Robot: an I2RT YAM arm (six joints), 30 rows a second.
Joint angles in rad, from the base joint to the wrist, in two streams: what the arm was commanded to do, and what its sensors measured. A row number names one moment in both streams.
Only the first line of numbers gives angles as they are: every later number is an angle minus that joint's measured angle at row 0.
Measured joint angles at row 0:
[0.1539, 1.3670, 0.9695, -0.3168, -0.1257, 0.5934]
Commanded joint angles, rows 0 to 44:
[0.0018, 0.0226, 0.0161, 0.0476, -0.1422, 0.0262]
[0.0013, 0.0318, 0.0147, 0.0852, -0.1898, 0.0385]
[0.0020, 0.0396, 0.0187, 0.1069, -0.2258, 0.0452]
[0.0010, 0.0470, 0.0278, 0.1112, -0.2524, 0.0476]
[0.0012, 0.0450, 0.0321, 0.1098, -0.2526, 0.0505]
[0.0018, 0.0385, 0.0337, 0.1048, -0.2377, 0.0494]
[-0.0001, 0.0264, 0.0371, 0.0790, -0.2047, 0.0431]
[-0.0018, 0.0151, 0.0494, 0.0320, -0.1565, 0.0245]
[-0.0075, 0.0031, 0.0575, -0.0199, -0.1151, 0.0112]
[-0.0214, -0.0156, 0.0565, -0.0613, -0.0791, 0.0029]
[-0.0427, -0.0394, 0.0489, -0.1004, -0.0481, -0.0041]
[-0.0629, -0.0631, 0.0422, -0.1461, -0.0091, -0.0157]
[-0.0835, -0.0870, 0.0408, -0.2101, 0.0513, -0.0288]
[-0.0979, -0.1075, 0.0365, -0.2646, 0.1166, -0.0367]
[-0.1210, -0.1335, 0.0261, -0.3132, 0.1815, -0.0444]
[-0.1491, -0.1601, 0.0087, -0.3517, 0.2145, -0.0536]
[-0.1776, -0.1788, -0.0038, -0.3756, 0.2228, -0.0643]
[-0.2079, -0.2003, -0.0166, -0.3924, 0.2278, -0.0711]
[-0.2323, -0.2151, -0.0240, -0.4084, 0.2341, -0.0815]
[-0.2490, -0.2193, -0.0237, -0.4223, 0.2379, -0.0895]
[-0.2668, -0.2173, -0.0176, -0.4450, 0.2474, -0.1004]
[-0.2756, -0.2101, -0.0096, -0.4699, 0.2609, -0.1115]
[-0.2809, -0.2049, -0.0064, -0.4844, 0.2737, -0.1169]
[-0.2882, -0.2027, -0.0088, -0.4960, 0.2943, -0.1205]
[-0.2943, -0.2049, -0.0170, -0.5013, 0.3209, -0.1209]
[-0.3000, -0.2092, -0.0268, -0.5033, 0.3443, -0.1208]
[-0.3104, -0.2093, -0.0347, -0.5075, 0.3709, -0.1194]
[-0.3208, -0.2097, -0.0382, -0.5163, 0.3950, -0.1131]
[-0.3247, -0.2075, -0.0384, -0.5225, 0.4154, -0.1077]
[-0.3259, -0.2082, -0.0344, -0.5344, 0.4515, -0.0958]
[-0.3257, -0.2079, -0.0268, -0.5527, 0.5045, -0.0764]
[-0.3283, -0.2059, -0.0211, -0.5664, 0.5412, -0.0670]
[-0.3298, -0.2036, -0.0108, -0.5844, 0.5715, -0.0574]
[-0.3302, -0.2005, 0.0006, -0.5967, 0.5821, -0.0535]
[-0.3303, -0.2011, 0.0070, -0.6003, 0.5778, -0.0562]
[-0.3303, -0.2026, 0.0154, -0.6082, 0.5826, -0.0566]
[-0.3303, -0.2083, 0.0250, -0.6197, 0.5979, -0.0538]
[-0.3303, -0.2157, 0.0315, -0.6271, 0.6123, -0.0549]
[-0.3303, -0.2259, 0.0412, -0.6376, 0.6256, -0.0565]
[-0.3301, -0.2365, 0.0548, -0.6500, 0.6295, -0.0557]
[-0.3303, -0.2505, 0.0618, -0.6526, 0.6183, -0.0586]
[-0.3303, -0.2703, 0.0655, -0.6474, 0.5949, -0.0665]
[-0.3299, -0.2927, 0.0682, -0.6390, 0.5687, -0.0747]
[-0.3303, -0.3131, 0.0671, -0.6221, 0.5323, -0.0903]
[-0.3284, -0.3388, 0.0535, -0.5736, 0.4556, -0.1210]
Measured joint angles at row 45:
[-0.3242, -0.2785, 0.0397, -0.5944, 0.5383, -0.0893]
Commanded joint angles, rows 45 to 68:
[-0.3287, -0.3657, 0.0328, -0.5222, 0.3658, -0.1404]
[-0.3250, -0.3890, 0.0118, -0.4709, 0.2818, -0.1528]
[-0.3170, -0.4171, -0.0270, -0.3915, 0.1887, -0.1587]
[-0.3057, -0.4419, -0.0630, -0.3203, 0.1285, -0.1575]
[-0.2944, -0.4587, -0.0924, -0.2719, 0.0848, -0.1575]
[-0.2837, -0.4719, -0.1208, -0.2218, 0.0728, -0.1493]
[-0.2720, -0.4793, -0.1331, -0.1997, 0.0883, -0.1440]
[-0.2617, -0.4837, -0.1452, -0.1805, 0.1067, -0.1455]
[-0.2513, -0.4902, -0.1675, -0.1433, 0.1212, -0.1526]
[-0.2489, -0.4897, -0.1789, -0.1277, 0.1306, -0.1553]
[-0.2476, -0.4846, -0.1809, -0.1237, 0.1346, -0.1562]
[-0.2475, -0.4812, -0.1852, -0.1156, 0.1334, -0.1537]
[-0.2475, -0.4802, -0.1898, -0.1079, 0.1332, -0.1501]
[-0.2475, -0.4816, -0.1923, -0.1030, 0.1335, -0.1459]
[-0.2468, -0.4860, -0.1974, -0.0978, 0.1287, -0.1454]
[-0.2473, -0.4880, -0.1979, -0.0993, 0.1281, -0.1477]
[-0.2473, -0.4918, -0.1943, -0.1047, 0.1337, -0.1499]
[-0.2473, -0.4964, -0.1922, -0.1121, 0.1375, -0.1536]
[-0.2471, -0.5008, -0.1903, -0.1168, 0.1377, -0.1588]
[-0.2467, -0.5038, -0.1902, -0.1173, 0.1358, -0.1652]
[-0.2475, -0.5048, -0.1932, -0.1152, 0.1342, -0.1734]
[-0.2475, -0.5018, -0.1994, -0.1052, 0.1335, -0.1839]
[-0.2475, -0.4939, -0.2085, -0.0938, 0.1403, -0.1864]
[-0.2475, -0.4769, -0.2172, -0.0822, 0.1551, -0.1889]
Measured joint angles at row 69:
[-0.2510, -0.4890, -0.1934, -0.1190, 0.1396, -0.1671]
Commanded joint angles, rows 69 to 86:
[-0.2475, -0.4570, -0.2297, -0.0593, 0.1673, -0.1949]
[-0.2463, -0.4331, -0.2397, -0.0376, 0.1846, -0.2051]
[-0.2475, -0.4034, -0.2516, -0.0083, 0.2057, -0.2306]
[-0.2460, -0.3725, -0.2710, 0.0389, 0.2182, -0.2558]
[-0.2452, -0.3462, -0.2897, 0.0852, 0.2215, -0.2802]
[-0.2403, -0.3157, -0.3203, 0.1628, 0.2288, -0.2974]
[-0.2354, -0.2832, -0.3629, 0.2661, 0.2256, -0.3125]
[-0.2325, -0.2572, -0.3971, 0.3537, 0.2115, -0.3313]
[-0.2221, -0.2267, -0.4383, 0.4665, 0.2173, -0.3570]
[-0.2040, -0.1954, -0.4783, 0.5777, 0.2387, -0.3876]
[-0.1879, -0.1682, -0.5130, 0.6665, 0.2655, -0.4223]
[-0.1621, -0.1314, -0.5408, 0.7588, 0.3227, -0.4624]
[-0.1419, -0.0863, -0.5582, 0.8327, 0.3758, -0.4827]
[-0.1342, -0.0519, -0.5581, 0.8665, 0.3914, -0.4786]
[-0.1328, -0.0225, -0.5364, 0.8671, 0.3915, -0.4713]
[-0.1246, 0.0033, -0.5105, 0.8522, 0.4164, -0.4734]
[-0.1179, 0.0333, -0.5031, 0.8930, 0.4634, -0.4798]
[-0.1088, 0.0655, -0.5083, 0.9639, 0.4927, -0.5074]
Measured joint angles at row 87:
[-0.1247, 0.0252, -0.5386, 0.7133, 0.3655, -0.4334]
